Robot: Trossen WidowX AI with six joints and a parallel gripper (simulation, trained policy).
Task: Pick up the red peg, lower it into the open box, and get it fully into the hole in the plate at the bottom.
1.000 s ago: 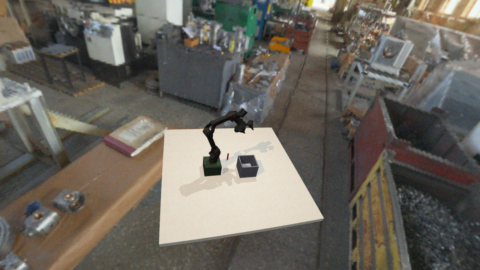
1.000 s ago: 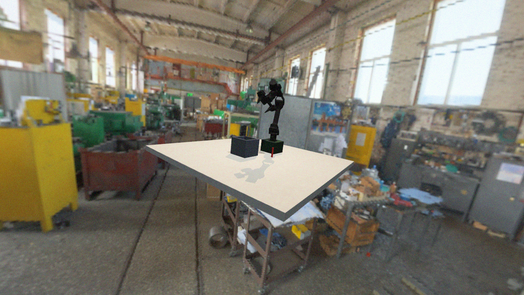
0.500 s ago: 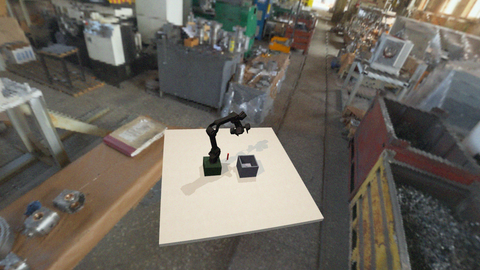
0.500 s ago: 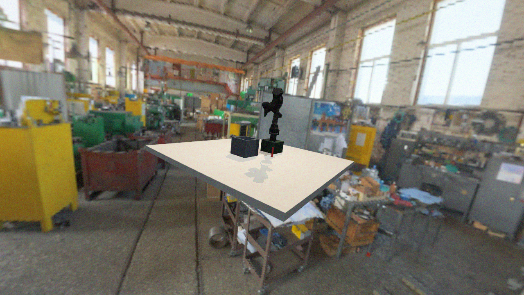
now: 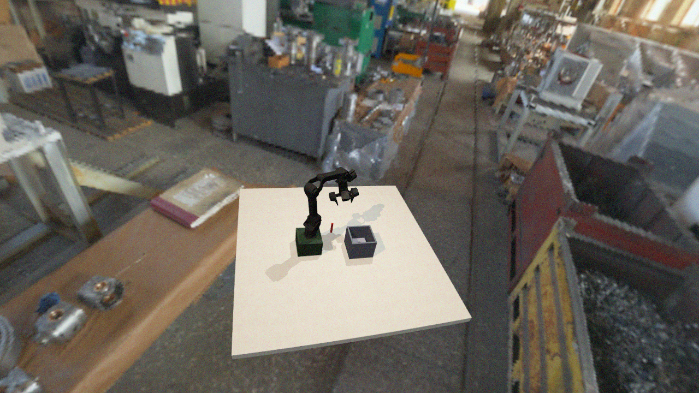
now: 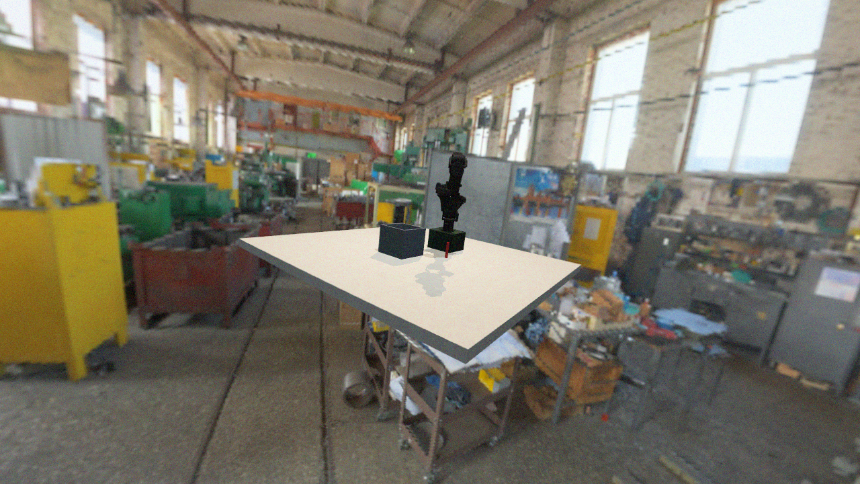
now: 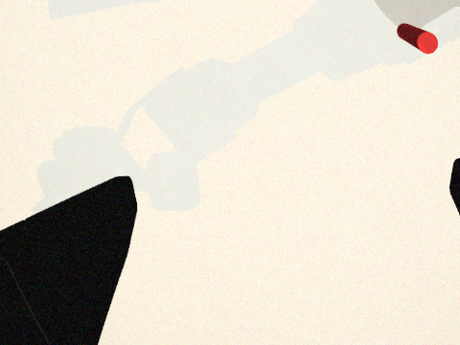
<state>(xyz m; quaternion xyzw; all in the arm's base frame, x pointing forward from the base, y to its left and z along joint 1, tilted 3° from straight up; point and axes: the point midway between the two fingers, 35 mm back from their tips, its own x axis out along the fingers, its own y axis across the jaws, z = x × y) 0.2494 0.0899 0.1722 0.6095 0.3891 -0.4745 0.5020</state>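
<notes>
Right now the red peg is 7 cm behind my gripper tip, 1 cm to the right of it and 19 cm below it. Also, from my gripper tip: plate (4 cm ahead, 21 cm to the right, 19 cm below).
</notes>
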